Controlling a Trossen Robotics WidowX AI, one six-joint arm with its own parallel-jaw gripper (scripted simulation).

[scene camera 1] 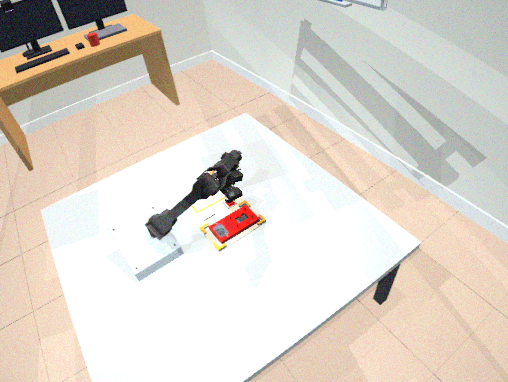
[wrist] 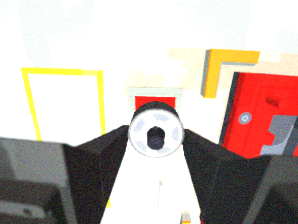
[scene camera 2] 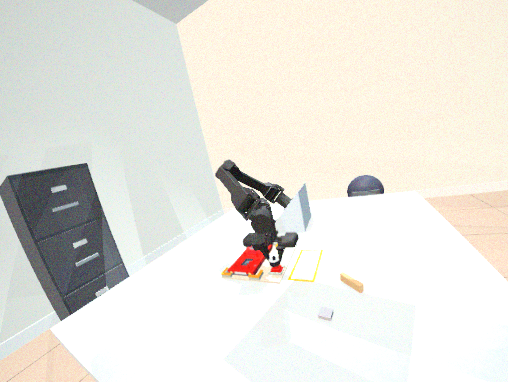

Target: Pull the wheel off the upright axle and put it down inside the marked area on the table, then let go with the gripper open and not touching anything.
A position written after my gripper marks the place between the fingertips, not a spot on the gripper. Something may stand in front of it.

Observation:
In view: my gripper (scene camera 2: 274, 261).
My gripper also shows in the wrist view (wrist: 155, 132).

